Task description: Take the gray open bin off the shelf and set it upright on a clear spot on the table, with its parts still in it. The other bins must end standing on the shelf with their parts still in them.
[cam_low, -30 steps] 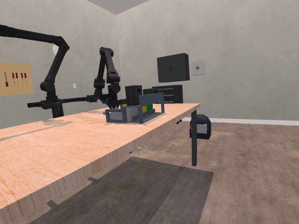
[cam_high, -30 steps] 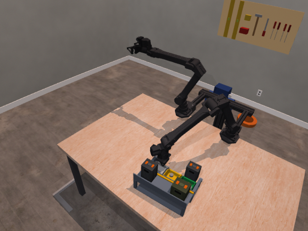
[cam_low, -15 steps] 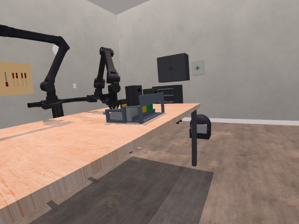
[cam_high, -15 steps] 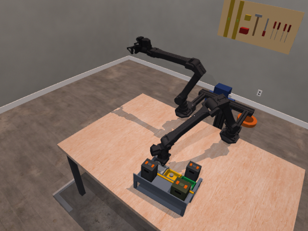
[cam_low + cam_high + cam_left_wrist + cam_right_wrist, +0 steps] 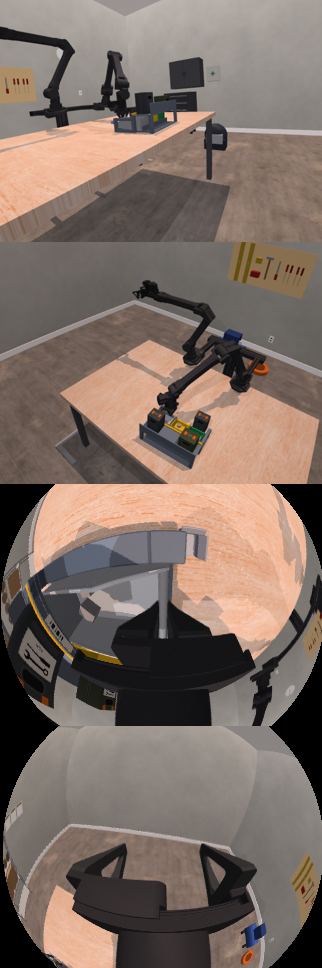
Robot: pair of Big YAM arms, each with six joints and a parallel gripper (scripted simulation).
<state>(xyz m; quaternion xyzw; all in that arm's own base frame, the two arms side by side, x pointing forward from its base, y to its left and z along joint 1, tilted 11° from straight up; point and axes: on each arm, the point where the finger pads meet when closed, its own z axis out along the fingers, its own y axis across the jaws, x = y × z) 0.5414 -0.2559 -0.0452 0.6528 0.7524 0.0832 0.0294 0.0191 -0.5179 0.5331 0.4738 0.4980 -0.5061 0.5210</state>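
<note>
Now: left hand 8 cm short of the gray open bin and 1 cm to the right of it. The rest, counted from my left hand: yellow bin 7 cm ahead, 12 cm to the left; then gray shelf 9 cm ahead, 13 cm to the left, 2 cm above; then green bin 5 cm ahead, 23 cm to the left.
</note>
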